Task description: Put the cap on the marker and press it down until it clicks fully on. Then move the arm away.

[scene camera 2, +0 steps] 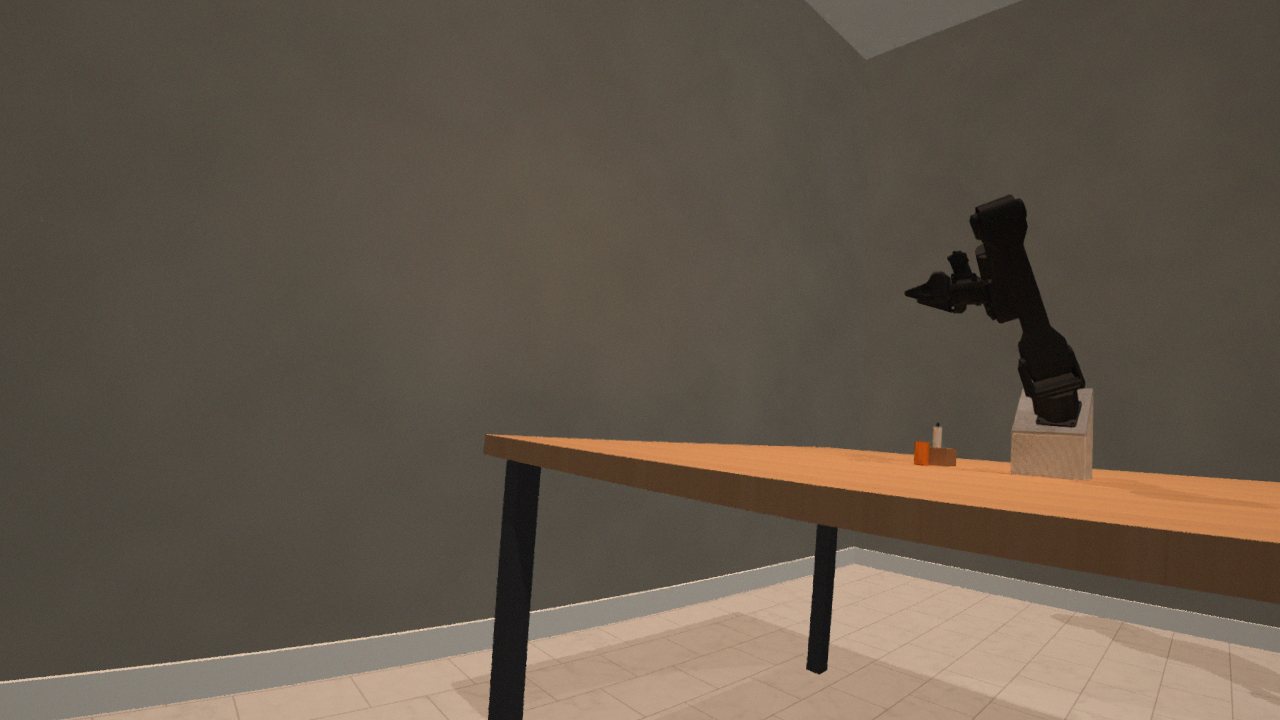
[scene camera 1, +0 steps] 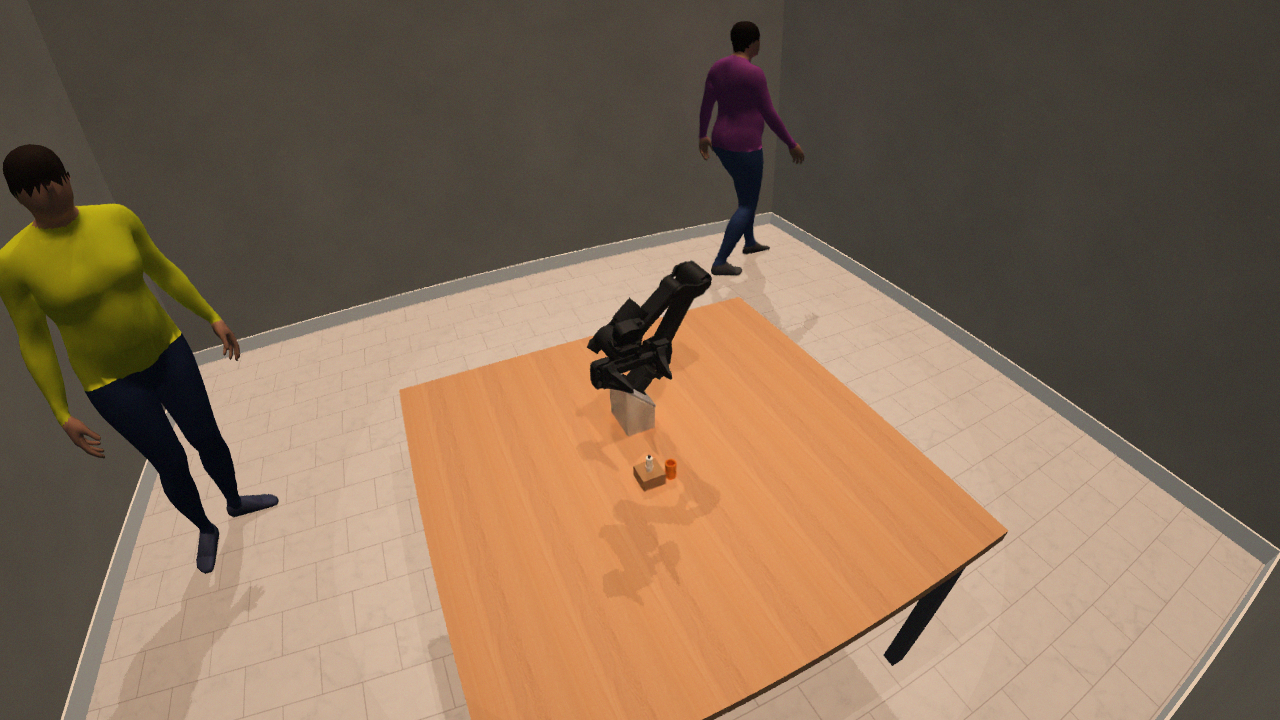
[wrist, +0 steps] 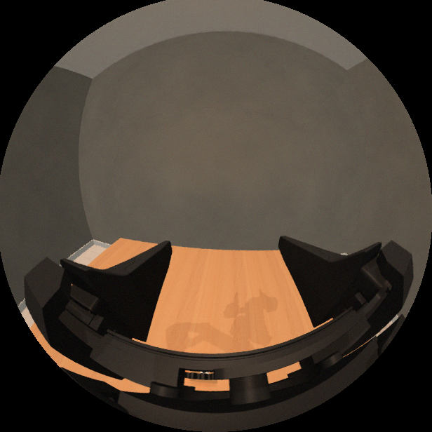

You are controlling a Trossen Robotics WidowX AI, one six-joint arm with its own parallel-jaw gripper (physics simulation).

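Places are measured from the arm's base along level axes (x ahead, y left, z up), in centimetres.
Pixels of known places: gripper, between the fingertips: [scene camera 2: 911,297] [scene camera 1: 652,384]; arm's base, origin of its link: [scene camera 2: 1058,413] [scene camera 1: 633,384].
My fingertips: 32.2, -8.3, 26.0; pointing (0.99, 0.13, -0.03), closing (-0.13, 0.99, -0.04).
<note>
Ahead of a thing's pixels: the offset from my fingertips to its middle, as dx, dy, dz. Level surfaces: height alone.
The white marker @[-7.6, +2.1, -30.9] [scene camera 1: 648,464] [scene camera 2: 937,437] stands upright in the brown block @[-7.6, +2.1, -35.4] [scene camera 1: 649,479] [scene camera 2: 943,457], its dark tip uncovered and pointing up. The orange cap @[-6.6, +7.5, -34.9] [scene camera 1: 670,470] [scene camera 2: 921,454] stands upright on the table right beside the block, off the marker. My gripper [scene camera 1: 631,383] [scene camera 2: 907,293] [wrist: 226,244] is open and empty. It is raised high above the table, well above the marker and cap, and points roughly level. In the wrist view the two fingers stand wide apart, and the marker and cap cannot be made out.
The arm stands on a pale base block [scene camera 1: 631,414] [scene camera 2: 1050,454] on the wooden table @[dz -37.3] [scene camera 1: 787,537] [scene camera 2: 716,461] [wrist: 225,270], behind the brown block. A person in yellow [scene camera 1: 80,286] stands left of the table. A person in purple [scene camera 1: 739,107] is beyond its far edge.
</note>
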